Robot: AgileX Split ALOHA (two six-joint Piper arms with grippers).
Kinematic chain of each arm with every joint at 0, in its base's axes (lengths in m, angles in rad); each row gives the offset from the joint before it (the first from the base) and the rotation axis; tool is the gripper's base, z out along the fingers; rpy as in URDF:
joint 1: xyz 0 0 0.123 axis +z
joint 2: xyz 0 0 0 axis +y
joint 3: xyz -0.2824 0 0.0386 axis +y
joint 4: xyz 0.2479 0 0.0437 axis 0.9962 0 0.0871
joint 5: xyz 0 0 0 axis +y
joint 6: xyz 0.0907 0 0.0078 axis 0.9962 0 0.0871
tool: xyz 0 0 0 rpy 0 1.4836 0
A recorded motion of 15 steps. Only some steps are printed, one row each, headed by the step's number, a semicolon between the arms.
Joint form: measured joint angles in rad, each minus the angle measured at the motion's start. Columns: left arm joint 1, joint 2, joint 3, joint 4, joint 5, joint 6; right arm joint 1, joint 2, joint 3, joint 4, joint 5, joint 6.
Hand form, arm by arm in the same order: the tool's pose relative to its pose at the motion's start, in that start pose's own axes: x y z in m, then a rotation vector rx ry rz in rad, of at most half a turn. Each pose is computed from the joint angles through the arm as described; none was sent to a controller.
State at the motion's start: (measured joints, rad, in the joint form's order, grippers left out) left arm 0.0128 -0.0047 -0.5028 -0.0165 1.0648 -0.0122; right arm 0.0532 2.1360 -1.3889 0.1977 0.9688 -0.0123
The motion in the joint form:
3: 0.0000 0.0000 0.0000 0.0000 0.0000 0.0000; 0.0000 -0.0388 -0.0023 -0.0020 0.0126 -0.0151
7: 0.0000 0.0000 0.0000 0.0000 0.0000 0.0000; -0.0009 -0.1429 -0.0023 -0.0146 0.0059 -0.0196
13: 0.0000 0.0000 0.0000 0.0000 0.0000 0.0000; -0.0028 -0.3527 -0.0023 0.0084 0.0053 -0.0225
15: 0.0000 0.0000 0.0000 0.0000 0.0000 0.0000; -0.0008 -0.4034 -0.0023 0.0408 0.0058 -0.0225
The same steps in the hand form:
3: 0.0000 0.0000 0.0000 0.0000 0.0000 0.0000; 0.0016 0.0024 -0.0154 -0.0023 -0.0278 -0.0229
7: 0.0000 0.0000 0.0000 0.0000 0.0000 0.0000; 0.0064 0.0071 -0.0554 -0.0004 -0.1369 -0.0496
13: 0.0000 0.0000 0.0000 0.0000 0.0000 0.0000; 0.0299 0.0186 -0.1332 -0.0386 -0.3440 -0.0736
15: 0.0000 0.0000 0.0000 0.0000 0.0000 0.0000; 0.0383 0.0239 -0.1512 -0.0734 -0.3924 -0.0712

